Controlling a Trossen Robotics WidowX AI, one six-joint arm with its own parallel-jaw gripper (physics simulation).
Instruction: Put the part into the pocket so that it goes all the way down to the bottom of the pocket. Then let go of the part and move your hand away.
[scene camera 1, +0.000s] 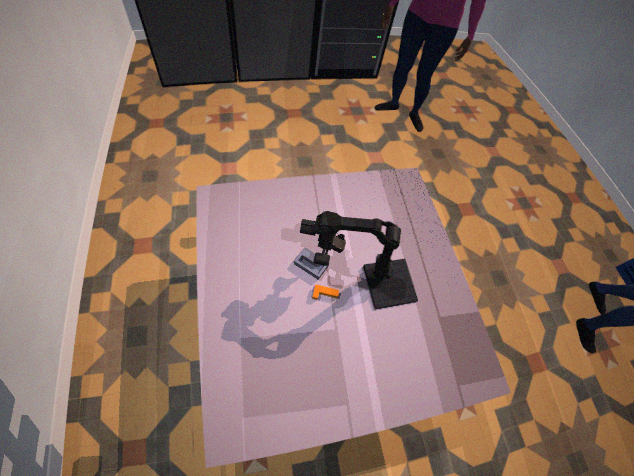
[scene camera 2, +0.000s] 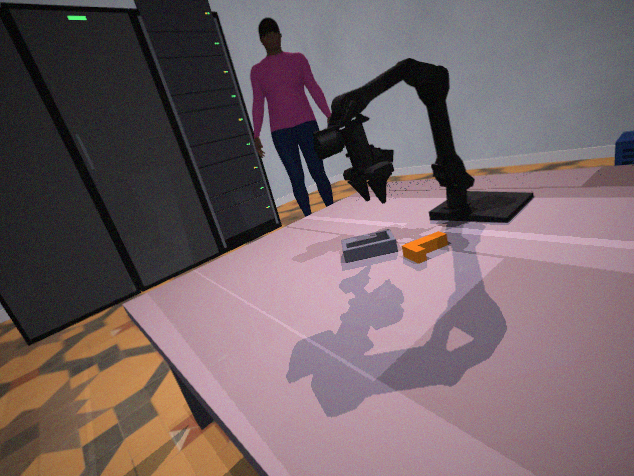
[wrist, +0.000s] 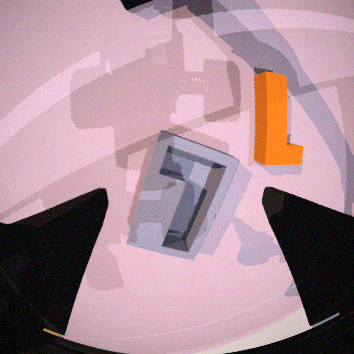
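Pixels of known places: gripper, between the fingertips: (scene camera 1: 324, 255) (scene camera 2: 376, 201) (wrist: 186, 195); arm's base, origin of its link: (scene camera 1: 380, 273) (scene camera 2: 457, 205).
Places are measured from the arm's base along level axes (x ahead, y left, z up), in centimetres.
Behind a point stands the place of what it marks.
The orange L-shaped part (scene camera 1: 325, 292) {x 28.7, y 0.0, z 0.5 cm} (scene camera 2: 424, 246) {x 29.6, y -0.1, z -0.4 cm} (wrist: 272, 120) {x 27.7, y -1.5, z 0.6 cm} lies flat on the table, beside the grey block and apart from it. The grey block (scene camera 1: 308, 265) {x 30.7, y -15.9, z -1.9 cm} (scene camera 2: 369, 251) {x 33.0, y -13.5, z -0.6 cm} (wrist: 150, 220) {x 28.7, y -19.5, z 1.2 cm} has an empty L-shaped pocket (wrist: 192, 200) {x 31.0, y -14.7, z -1.9 cm} that opens upward; in the wrist view the block is turned at an angle to the part. My gripper (scene camera 2: 374, 200) {x 24.9, y -13.3, z 10.3 cm} (wrist: 186, 195) {x 24.9, y -13.3, z 10.3 cm} is open and empty, pointing down high above the block. In the wrist view the block shows between the fingertips, and the part is up and to the right, beyond the right fingertip.
The arm's black base plate (scene camera 1: 402, 294) {x -5.5, y 13.1, z -0.8 cm} (scene camera 2: 517, 200) {x -4.2, y 15.2, z -0.9 cm} stands on the pink table (scene camera 1: 286, 399) {x 59.7, y 35.8, z -2.4 cm} (scene camera 2: 460, 430) {x 72.9, y 18.0, z -2.4 cm} (wrist: 165, 310) {x 48.9, y -32.7, z -2.4 cm}, to the right of the part in the scene views. Dark cabinets (scene camera 1: 186, 40) (scene camera 2: 66, 128) and a person in a magenta top (scene camera 1: 427, 46) (scene camera 2: 286, 92) stand beyond the table.
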